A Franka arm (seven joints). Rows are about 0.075 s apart.
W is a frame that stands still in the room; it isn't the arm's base.
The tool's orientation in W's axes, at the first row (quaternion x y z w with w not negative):
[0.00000 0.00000 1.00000 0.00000]
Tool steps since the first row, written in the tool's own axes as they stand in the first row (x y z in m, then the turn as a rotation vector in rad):
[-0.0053 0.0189 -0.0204 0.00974 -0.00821 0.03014]
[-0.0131 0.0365 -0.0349 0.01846 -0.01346 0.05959]
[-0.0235 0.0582 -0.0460 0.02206 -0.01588 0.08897]
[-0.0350 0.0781 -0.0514 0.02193 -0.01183 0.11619]
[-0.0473 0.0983 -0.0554 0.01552 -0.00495 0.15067]
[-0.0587 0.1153 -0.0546 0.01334 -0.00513 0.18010]
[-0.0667 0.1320 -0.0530 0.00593 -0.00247 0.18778]
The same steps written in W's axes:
[0.0053 -0.0189 -0.0204 -0.00974 0.00821 0.03014]
[0.0131 -0.0365 -0.0349 -0.01846 0.01346 0.05959]
[0.0235 -0.0582 -0.0460 -0.02206 0.01588 0.08897]
[0.0350 -0.0781 -0.0514 -0.02193 0.01183 0.11619]
[0.0473 -0.0983 -0.0554 -0.01552 0.00495 0.15067]
[0.0587 -0.1153 -0.0546 -0.01334 0.00513 0.18010]
[0.0667 -0.1320 -0.0530 -0.00593 0.00247 0.18778]

